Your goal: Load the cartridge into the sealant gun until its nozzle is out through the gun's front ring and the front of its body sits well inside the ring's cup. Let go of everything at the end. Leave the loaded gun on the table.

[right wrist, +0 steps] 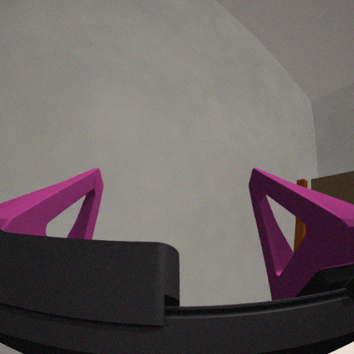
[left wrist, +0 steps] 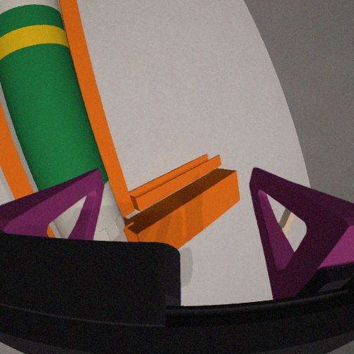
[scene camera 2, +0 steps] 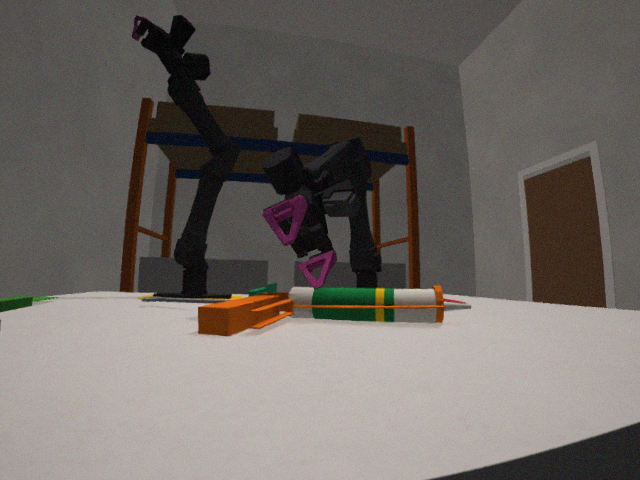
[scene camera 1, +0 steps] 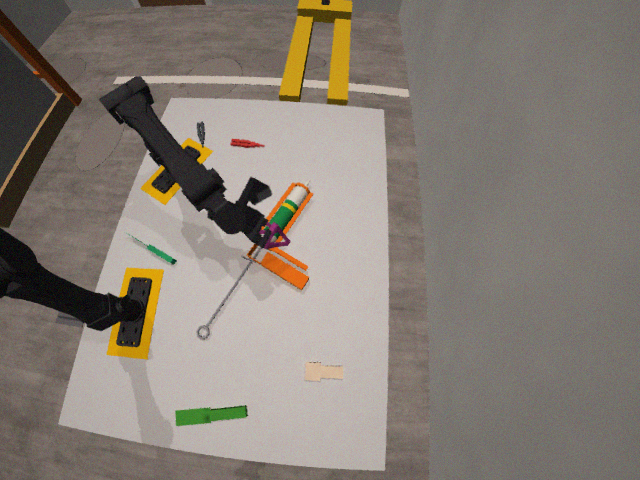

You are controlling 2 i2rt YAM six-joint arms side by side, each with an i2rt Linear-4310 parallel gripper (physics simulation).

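Observation:
The orange sealant gun lies on the table, its grey rod extending behind. The white and green cartridge lies in the gun's frame. Its nozzle sticks out through the front ring, and the body's front meets the ring; how deep it sits in the cup is hidden. My left gripper is open and empty, low over the gun's rear; contact is unclear. My right gripper is open and empty, raised high at the left in scene camera 2.
A red tool and a grey tool lie toward the far edge. A green-handled tool lies near the arm bases. A green block and a beige piece lie nearer the bottom edge. A rack stands behind the arms.

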